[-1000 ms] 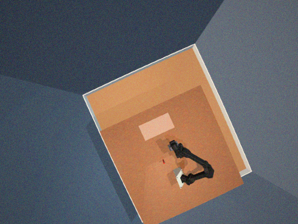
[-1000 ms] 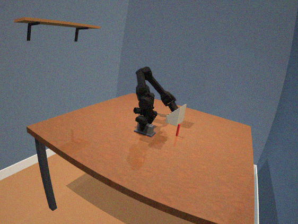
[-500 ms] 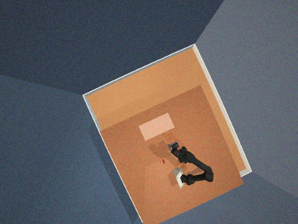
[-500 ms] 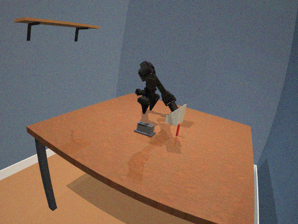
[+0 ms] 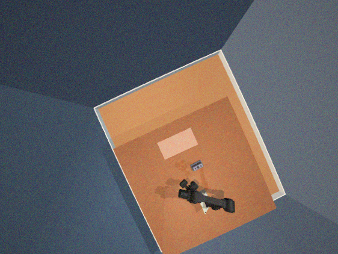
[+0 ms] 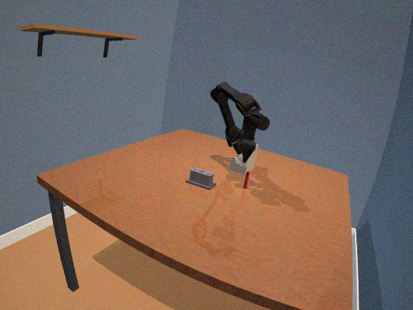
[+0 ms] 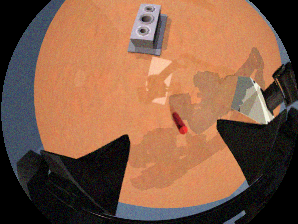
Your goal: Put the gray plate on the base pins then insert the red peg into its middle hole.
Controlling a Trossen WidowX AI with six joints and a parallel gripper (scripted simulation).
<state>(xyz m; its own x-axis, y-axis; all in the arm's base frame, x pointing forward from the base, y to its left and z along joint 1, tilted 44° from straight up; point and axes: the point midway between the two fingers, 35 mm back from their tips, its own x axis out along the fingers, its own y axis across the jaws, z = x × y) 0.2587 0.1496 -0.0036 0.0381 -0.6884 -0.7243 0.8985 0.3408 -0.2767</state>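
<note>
The red peg is 30 mm behind my gripper tip, 20 mm to the left of it and 100 mm below it. The rest, counted from my gripper tip: gray plate (80 mm ahead, 150 mm to the right, 100 mm below); gray base (80 mm ahead, 150 mm to the right, 130 mm below).
</note>
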